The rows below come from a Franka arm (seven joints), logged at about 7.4 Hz.
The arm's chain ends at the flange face. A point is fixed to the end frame.
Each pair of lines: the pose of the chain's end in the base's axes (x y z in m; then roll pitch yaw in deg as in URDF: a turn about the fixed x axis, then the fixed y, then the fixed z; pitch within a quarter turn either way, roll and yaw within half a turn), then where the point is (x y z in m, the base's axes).
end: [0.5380 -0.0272 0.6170 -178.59 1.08 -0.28]
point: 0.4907 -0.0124 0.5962
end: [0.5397 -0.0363 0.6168 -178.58 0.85 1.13]
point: 0.4921 -0.0227 0.5959
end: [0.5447 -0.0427 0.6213 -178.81 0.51 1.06]
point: 0.4972 -0.0291 0.6000
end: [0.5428 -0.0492 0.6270 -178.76 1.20 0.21]
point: 0.4953 -0.0349 0.6063
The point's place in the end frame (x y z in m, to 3 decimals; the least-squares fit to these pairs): -0.047 -0.014 0.022
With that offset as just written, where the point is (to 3 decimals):
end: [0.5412 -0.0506 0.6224 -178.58 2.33 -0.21]
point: 0.493 -0.036 0.603
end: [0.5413 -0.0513 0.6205 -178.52 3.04 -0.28]
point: 0.493 -0.037 0.601
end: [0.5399 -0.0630 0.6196 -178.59 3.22 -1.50]
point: 0.492 -0.047 0.601
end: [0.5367 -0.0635 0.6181 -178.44 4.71 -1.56]
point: 0.488 -0.048 0.600
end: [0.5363 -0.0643 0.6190 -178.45 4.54 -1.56]
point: 0.488 -0.048 0.601
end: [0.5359 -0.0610 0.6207 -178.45 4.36 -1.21]
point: 0.488 -0.045 0.603
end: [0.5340 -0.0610 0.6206 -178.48 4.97 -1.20]
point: 0.486 -0.045 0.603
